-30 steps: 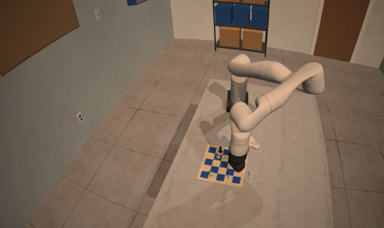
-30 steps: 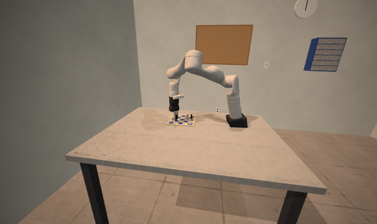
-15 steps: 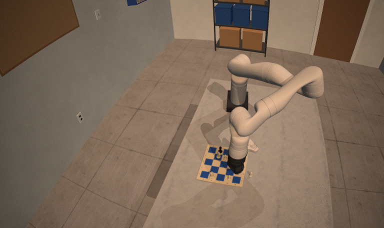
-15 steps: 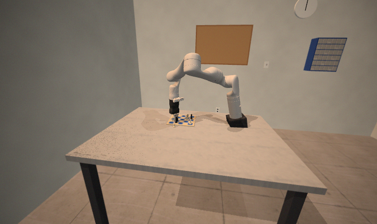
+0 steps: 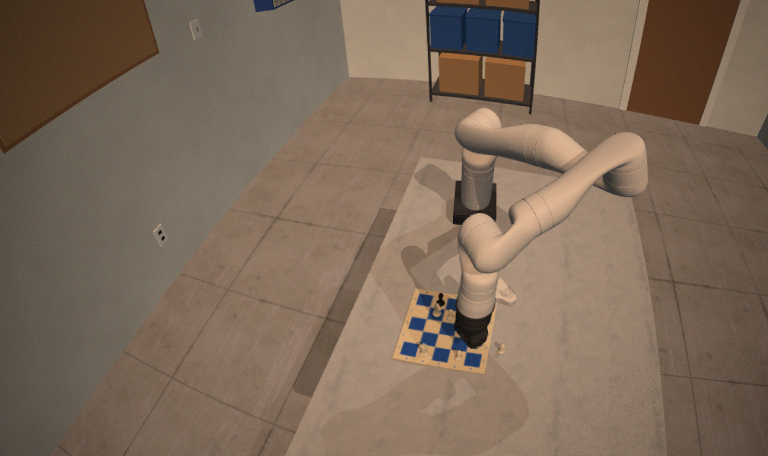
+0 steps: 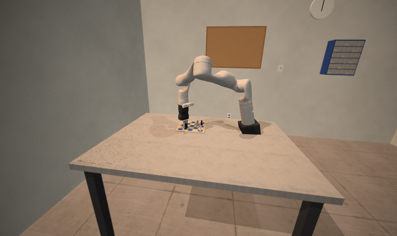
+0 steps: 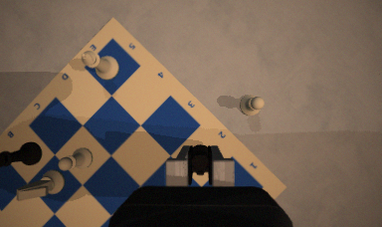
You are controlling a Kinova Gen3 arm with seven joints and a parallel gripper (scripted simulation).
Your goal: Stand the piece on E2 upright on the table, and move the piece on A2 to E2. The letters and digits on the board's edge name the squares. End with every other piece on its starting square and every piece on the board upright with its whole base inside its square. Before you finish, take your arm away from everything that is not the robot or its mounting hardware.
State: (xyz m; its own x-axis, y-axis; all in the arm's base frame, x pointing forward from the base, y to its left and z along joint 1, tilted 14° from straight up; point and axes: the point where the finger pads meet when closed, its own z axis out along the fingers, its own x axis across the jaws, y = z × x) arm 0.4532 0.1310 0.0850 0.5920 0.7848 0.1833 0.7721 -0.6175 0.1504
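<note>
Now: the chessboard 8 cm to the right of my hand, 3 cm below it and 3 cm behind it.
</note>
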